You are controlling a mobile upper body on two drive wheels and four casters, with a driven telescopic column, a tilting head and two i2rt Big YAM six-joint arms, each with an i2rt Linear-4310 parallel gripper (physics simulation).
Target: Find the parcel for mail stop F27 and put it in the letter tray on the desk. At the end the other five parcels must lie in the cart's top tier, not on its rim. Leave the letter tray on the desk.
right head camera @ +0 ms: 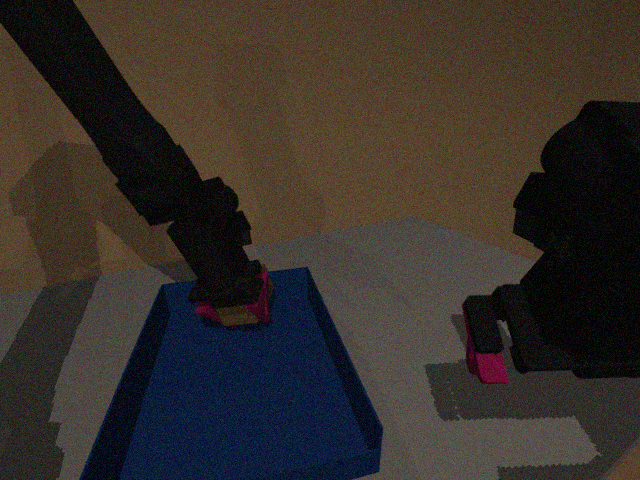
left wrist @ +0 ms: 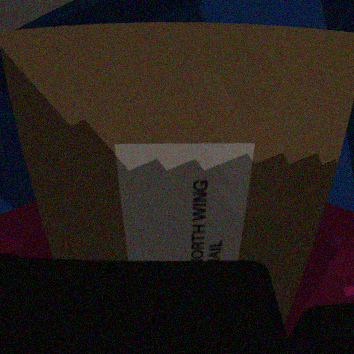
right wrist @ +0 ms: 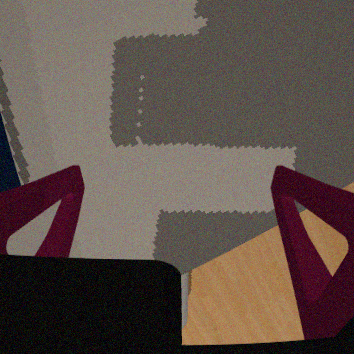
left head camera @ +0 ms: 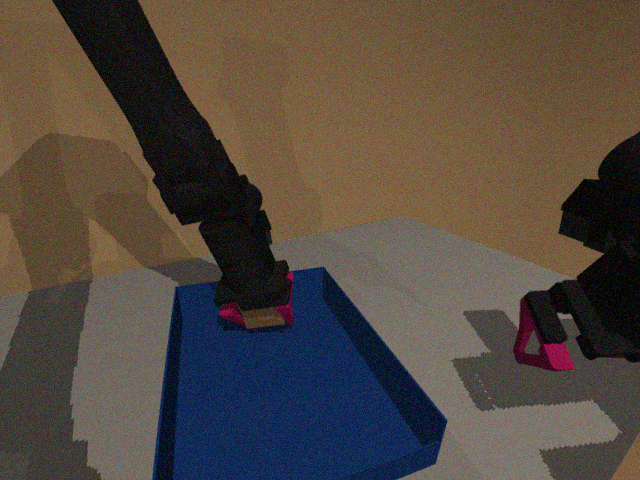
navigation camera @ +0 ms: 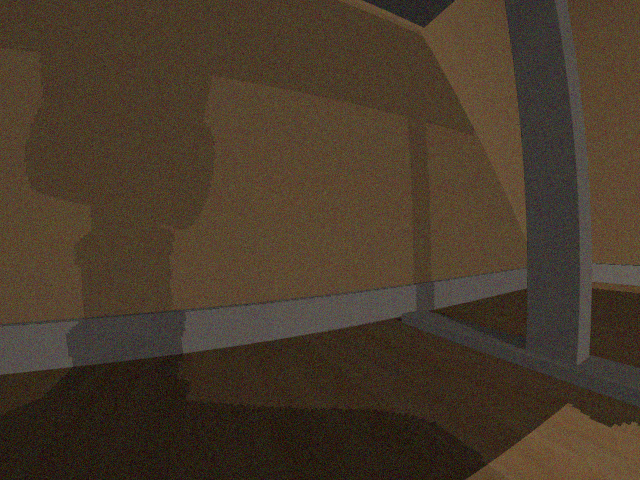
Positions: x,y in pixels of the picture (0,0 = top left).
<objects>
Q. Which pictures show my right gripper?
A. The right head camera view, the right wrist view and the left head camera view only.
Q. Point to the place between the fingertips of my left gripper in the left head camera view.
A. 273,324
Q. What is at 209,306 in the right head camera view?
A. My left gripper.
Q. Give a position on a blue letter tray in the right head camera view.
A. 194,392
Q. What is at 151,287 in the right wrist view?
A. My right gripper.
</objects>
